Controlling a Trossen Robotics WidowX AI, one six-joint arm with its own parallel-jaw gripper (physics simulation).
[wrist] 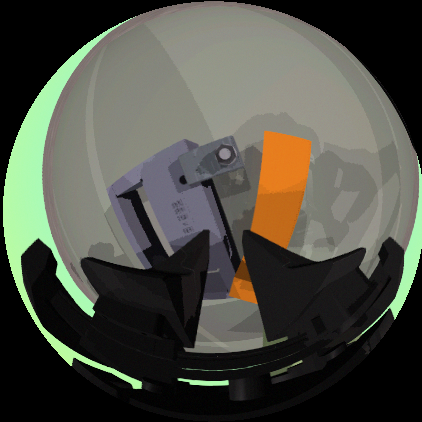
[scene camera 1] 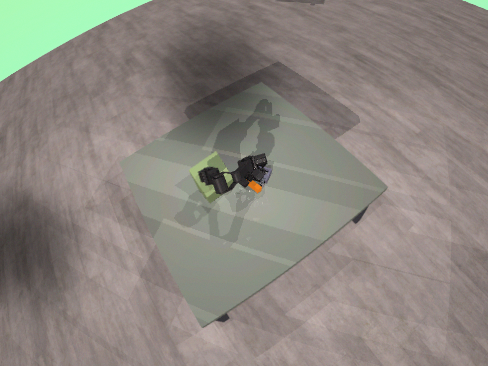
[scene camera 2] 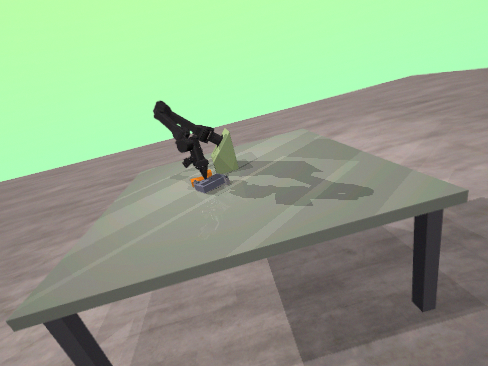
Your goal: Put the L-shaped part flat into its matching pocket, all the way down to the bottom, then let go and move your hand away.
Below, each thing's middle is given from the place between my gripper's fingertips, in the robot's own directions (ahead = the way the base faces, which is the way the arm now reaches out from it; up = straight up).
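An orange L-shaped part (wrist: 285,158) is there, 20 mm to the right of my hand and 30 mm behind it.
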